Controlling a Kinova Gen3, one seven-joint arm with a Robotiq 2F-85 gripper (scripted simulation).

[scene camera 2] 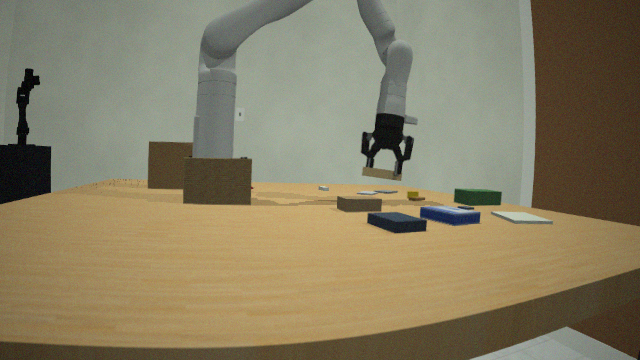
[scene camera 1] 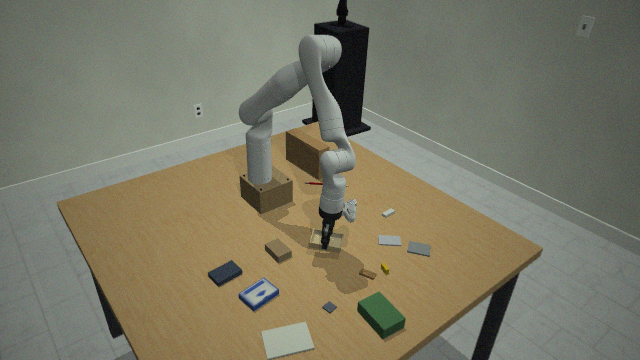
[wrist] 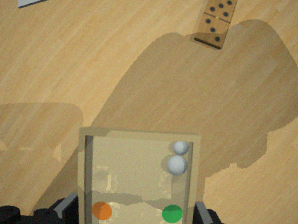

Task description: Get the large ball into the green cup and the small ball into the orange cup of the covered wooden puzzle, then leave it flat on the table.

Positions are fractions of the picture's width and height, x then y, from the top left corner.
Observation:
In view: a green box (scene camera 1: 0.59, 0.87), a dark blue box (scene camera 2: 0.62, 0.62) and a blue patterned box (scene camera 2: 0.71, 0.60).
The wrist view misses the green box: it is out of frame. The wrist view misses the dark blue box: it is out of frame.

